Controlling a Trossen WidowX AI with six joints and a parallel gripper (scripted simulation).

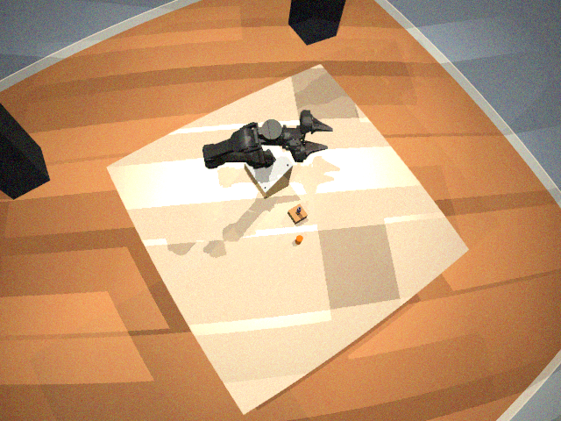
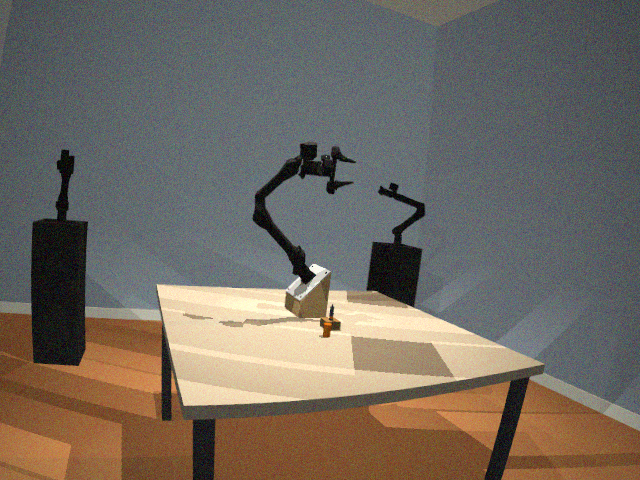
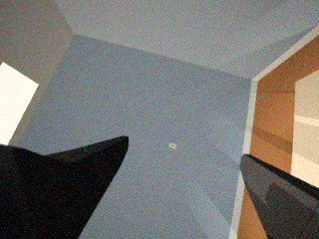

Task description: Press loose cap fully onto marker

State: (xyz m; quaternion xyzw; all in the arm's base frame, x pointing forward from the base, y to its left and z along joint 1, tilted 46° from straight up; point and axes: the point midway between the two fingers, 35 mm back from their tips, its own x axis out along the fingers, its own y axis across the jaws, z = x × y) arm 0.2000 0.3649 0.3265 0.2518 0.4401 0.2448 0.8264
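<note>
Now: the orange cap 61 cm below my gripper tip, 11 cm ahead of it and 9 cm to the right of it. Round my gripper tip: holder block (62 cm below, 3 cm to the right).
</note>
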